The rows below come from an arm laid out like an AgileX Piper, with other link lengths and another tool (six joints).
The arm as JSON. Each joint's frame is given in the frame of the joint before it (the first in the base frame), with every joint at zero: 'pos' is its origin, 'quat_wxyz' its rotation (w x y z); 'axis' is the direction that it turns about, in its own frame. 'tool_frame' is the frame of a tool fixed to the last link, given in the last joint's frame.
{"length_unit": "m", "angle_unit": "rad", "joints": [
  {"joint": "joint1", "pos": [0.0, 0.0, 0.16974], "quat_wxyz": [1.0, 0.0, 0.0, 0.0], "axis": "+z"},
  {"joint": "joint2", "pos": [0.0, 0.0, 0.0], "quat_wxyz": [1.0, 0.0, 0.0, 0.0], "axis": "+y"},
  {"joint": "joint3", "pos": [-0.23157, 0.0, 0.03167], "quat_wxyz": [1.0, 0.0, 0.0, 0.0], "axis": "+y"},
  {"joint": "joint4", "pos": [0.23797, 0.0, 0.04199], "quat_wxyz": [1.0, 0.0, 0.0, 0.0], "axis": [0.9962, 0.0, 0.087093]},
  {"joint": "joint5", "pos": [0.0, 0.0, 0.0], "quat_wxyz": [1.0, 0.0, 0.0, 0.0], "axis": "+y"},
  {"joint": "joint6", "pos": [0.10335, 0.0, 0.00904], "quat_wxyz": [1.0, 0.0, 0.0, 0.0], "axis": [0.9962, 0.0, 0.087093]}
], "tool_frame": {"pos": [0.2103, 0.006, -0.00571], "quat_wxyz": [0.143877, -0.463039, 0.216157, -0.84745]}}
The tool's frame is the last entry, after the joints.
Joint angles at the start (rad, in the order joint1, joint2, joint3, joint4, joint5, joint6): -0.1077 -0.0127 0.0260 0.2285 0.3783 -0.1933
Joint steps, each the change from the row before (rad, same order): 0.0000 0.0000 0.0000 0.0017 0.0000 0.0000; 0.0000 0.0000 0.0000 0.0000 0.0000 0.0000; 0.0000 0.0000 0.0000 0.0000 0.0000 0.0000; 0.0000 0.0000 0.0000 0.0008 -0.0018 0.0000; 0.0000 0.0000 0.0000 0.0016 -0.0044 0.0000; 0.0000 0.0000 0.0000 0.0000 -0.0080 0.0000; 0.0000 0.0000 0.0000 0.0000 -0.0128 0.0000; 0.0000 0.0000 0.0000 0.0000 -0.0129 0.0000; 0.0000 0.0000 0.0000 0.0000 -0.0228 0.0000; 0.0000 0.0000 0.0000 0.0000 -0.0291 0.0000; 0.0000 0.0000 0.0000 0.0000 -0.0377 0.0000; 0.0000 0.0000 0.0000 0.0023 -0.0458 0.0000; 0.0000 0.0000 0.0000 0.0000 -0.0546 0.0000
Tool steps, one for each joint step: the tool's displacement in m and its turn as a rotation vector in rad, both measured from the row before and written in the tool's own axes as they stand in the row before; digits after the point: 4 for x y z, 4 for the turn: -0.0001 -0.0002 0.0000 -0.0002 -0.0002 0.0017; 0.0000 0.0000 0.0000 0.0000 0.0000 0.0000; 0.0000 0.0000 0.0000 0.0000 0.0000 0.0000; 0.0004 -0.0003 0.0003 0.0004 0.0016 0.0011; 0.0010 -0.0007 0.0007 0.0011 0.0040 0.0022; 0.0020 -0.0008 0.0013 0.0023 0.0076 0.0012; 0.0032 -0.0013 0.0020 0.0037 0.0121 0.0019; 0.0032 -0.0013 0.0020 0.0037 0.0122 0.0020; 0.0057 -0.0023 0.0036 0.0066 0.0216 0.0035; 0.0074 -0.0030 0.0045 0.0084 0.0275 0.0044; 0.0096 -0.0038 0.0058 0.0109 0.0356 0.0057; 0.0116 -0.0049 0.0070 0.0126 0.0431 0.0092; 0.0139 -0.0056 0.0083 0.0158 0.0516 0.0083
